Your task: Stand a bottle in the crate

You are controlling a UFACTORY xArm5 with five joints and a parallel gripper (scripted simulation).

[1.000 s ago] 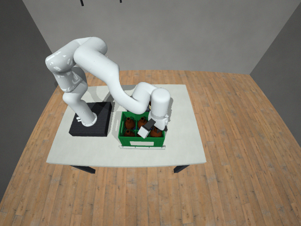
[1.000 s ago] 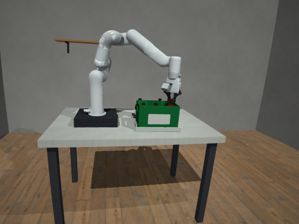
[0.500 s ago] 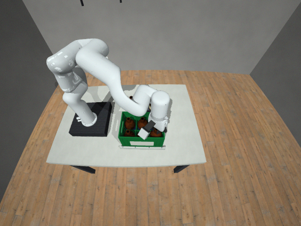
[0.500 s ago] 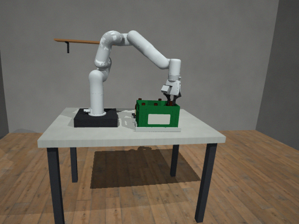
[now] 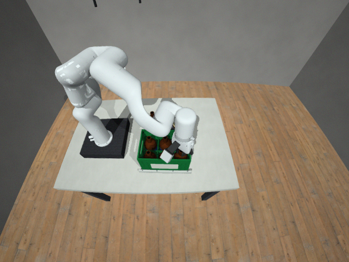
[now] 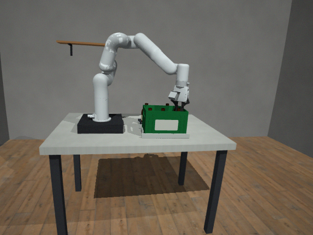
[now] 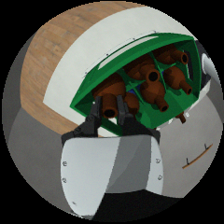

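My gripper is now 70 mm above the brown bottle. Also, from my hand: green crate (70 mm behind, 60 mm to the left, 100 mm below); then dark tray (20 mm behind, 300 mm to the left, 170 mm below).
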